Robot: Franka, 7 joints.
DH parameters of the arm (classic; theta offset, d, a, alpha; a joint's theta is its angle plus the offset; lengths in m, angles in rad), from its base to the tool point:
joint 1: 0 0.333 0 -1.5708
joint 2: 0 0 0 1.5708
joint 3: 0 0.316 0.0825 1.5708
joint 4: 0 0 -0.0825 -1.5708
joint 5: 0 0.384 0 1.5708
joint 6: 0 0 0.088 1.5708
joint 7: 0 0.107 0 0
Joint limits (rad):
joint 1: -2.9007..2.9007
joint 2: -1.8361..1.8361
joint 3: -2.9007..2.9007
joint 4: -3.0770..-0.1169
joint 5: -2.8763..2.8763
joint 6: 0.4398..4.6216
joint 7: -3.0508..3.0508
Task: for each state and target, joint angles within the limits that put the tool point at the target. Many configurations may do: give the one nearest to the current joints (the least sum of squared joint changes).
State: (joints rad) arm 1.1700 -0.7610 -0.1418 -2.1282 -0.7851 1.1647 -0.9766
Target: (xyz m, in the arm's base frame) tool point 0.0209 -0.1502 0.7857
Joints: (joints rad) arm 0.9728 -1.4708 -0.0110 -1.9477 -0.7772 0.9346 -0.9766
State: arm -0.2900 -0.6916 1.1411 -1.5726 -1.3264 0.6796 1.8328
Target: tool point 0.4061 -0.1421 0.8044
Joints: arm -0.7448 -0.1184 0.6546 -1.4602 -1.4313 0.8974 1.8328
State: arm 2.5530 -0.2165 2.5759 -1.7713 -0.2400 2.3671 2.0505
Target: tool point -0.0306 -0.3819 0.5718
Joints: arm 2.1788 0.7244 2.6081 -2.3137 -0.2031 1.8333 2.0505
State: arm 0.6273 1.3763 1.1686 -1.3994 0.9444 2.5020 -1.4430
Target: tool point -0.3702 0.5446 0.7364
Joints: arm 1.1391 0.8506 1.7055 -1.3247 0.9472 2.4295 -1.4430
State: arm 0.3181 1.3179 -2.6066 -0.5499 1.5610 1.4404 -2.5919
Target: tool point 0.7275 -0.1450 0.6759
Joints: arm 0.1182 1.3281 -2.5571 -0.5577 1.6010 1.6307 -2.5919
